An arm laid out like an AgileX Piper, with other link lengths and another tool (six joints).
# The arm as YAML. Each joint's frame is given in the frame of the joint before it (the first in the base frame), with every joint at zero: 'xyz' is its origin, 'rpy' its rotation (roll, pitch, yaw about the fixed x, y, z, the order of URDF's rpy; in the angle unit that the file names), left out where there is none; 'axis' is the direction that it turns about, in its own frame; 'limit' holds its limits. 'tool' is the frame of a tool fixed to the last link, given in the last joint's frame.
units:
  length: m
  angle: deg
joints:
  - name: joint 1
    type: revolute
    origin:
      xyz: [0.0, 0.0, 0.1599]
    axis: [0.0, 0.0, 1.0]
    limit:
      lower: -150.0
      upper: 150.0
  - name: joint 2
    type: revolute
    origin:
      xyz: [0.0, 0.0, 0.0]
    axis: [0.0, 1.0, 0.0]
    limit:
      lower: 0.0
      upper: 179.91
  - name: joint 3
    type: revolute
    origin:
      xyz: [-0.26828, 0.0, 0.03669]
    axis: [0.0, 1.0, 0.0]
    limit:
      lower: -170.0
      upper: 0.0
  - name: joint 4
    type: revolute
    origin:
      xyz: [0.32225, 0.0, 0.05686]
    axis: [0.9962, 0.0, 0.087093]
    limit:
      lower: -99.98
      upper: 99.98
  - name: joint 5
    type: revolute
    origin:
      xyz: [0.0, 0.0, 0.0]
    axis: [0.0, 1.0, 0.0]
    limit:
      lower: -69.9
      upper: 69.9
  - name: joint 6
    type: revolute
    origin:
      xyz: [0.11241, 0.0, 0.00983]
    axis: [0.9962, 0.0, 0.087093]
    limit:
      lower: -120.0
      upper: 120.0
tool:
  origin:
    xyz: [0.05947, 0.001, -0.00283]
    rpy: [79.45, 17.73, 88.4]
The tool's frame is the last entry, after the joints.
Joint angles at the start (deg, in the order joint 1, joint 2, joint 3, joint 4, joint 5, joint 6):
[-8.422, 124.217, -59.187, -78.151, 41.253, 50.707]
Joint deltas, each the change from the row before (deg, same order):
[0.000, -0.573, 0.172, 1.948, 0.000, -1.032]
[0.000, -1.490, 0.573, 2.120, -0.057, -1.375]
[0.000, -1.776, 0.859, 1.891, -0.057, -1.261]
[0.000, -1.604, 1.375, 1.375, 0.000, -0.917]
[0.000, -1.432, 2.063, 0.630, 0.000, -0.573]
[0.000, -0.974, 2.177, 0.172, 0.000, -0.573]
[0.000, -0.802, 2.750, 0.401, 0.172, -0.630]
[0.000, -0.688, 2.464, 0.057, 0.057, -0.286]
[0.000, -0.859, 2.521, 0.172, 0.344, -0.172]
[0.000, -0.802, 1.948, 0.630, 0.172, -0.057]
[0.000, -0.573, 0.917, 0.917, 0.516, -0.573]
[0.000, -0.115, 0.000, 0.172, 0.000, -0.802]
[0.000, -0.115, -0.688, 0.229, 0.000, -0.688]
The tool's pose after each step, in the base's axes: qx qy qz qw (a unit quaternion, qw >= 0); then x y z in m. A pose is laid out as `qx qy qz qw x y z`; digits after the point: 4 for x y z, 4 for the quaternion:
0.4879 0.7945 -0.2240 0.2838 0.3821 -0.1694 -0.0302
0.4956 0.7922 -0.2197 0.2801 0.3799 -0.1678 -0.0241
0.5023 0.7902 -0.2152 0.2774 0.3768 -0.1660 -0.0170
0.5065 0.7898 -0.2136 0.2722 0.3704 -0.1641 -0.0128
0.5062 0.7922 -0.2156 0.2639 0.3598 -0.1621 -0.0119
0.5017 0.7974 -0.2203 0.2529 0.3475 -0.1602 -0.0140
0.4973 0.8032 -0.2284 0.2351 0.3300 -0.1577 -0.0191
0.4928 0.8082 -0.2350 0.2206 0.3146 -0.1555 -0.0233
0.4901 0.8112 -0.2432 0.2066 0.2984 -0.1537 -0.0260
0.4922 0.8114 -0.2474 0.1955 0.2856 -0.1516 -0.0276
0.4944 0.8104 -0.2520 0.1878 0.2784 -0.1509 -0.0270
0.4904 0.8132 -0.2524 0.1858 0.2785 -0.1508 -0.0265
0.4889 0.8140 -0.2503 0.1892 0.2835 -0.1514 -0.0241

